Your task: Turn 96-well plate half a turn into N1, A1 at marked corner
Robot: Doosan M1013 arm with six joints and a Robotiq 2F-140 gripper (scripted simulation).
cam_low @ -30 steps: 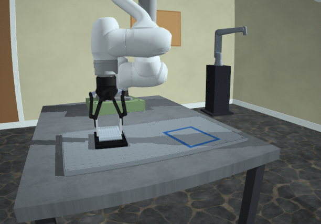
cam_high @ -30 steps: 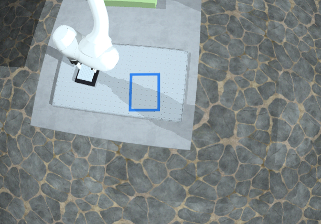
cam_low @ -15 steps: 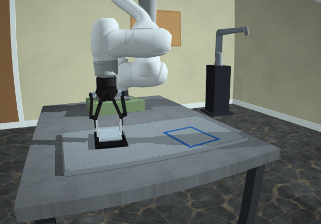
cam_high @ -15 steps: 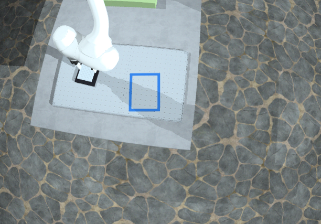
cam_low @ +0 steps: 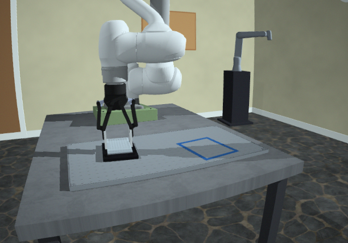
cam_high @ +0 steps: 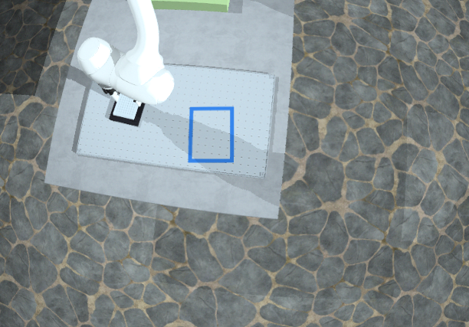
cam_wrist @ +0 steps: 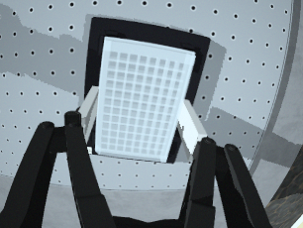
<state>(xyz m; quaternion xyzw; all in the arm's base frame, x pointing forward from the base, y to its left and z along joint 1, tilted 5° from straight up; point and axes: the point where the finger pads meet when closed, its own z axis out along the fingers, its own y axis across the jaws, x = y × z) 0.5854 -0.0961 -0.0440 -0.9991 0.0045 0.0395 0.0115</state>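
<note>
My hand is 4 cm above the black plate nest N1. Also, from my hand: white A1 mark (7 cm behind, 5 cm to the left, 3 cm below); then 96-well plate (2 cm below).
</note>
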